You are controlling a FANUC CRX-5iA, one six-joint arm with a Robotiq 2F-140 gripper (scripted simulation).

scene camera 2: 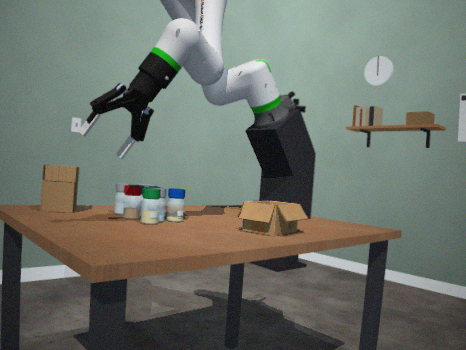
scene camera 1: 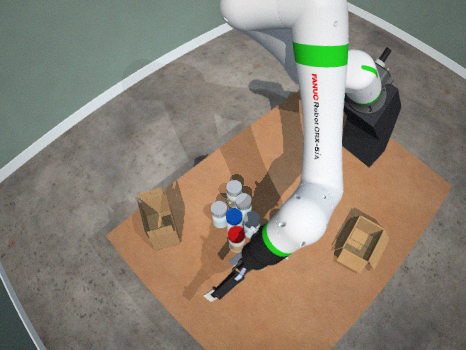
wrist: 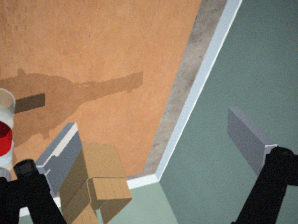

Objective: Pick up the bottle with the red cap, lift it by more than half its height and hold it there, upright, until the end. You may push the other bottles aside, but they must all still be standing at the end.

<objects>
My gripper shows in scene camera 2, in scene camera 1 and in the wrist view (152, 127). One and the same spot on my gripper: (scene camera 2: 103, 102) is (scene camera 1: 225, 294).
</objects>
